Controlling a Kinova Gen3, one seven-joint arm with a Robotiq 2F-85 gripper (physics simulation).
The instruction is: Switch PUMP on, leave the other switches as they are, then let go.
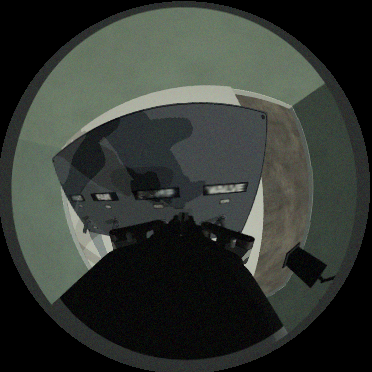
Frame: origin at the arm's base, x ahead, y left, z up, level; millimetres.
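Seen in the pictures: gripper, fingertip midpoint: (183, 217).
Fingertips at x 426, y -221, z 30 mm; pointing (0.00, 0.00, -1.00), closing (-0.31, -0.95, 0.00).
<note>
Offsets run from my fingertips to a thing's top centre. "*": to the spot under its first point. Level surfaces: height alone.
The dark grey switch panel (225, 145) stands in front of the gripper, with a row of blurred labels. The PUMP label @(36 mm left, 47 mm ahead, 10 mm down) (156, 193) is third from left, with a small ON tag @(* 41 mm left, 23 mm ahead, 28 mm down) (158, 206) below it. The VALVE label @(81 mm right, 23 mm ahead, 10 mm down) (225, 188) is at the right, the FAN label @(154 mm left, 72 mm ahead, 10 mm down) (104, 196) and VENT label @(271 mm left, 96 mm ahead, 10 mm down) (77, 198) at the left. The FAN lever @(* 167 mm left, 10 mm ahead, 36 mm down) (114, 221) and VENT lever @(* 282 mm left, 18 mm ahead, 31 mm down) (86, 224) show small. The VALVE lever @(* 65 mm right, 40 mm back, 36 mm down) (220, 219) shows partly above the right finger linkage. The PUMP lever is hidden or too dark to tell. My gripper (183, 217) is shut and empty, low between the PUMP and VALVE columns.
A brown surface (287, 175) lies to the right of the panel. A black box-like object (306, 265) is at the lower right. Pale surface @(143 mm down) (200, 95) shows beyond the panel's upper edge. Dark shadows of the arm fall on the panel's left and middle.
</note>
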